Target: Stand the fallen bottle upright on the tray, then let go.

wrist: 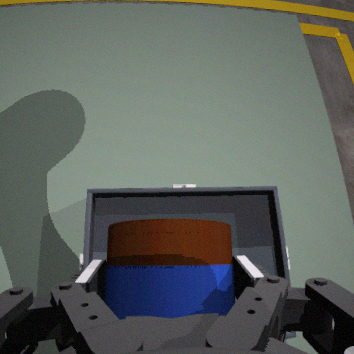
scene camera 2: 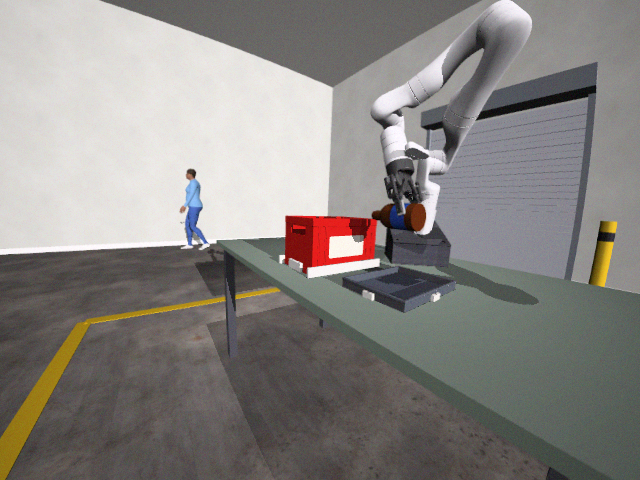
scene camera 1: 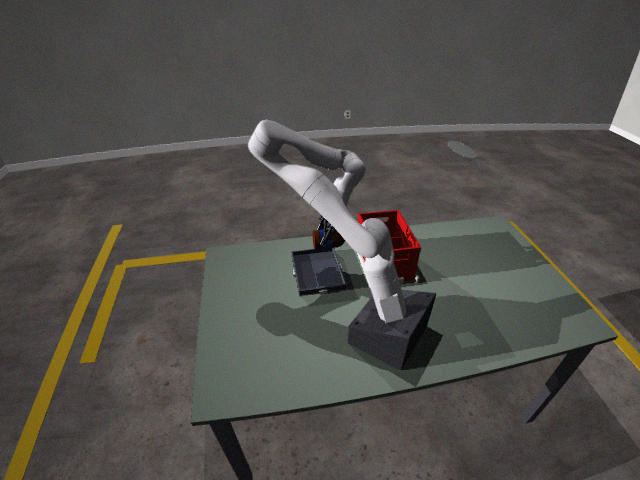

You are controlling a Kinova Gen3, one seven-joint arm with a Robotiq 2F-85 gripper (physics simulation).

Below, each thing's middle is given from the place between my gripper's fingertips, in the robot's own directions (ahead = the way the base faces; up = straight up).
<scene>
I see my gripper 1 cm short of the brown bottle [scene camera 2: 414, 219] and 5 cm to the left of it.
</scene>
